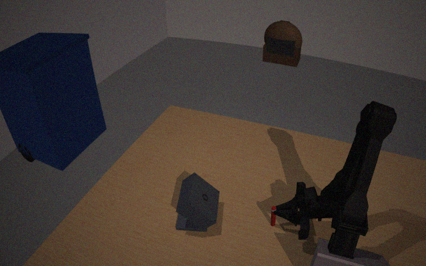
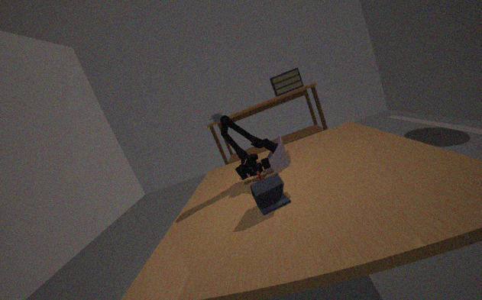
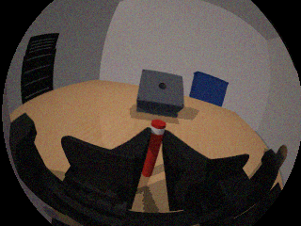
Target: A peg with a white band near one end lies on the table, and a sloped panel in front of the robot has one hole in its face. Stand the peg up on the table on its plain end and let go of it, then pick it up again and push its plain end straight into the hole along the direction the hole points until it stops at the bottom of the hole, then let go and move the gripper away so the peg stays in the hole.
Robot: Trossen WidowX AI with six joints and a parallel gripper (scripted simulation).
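My gripper tip is 1 cm above the red peg. Also, from my gripper tip: grey sloped panel (22 cm ahead, 5 cm to the left).
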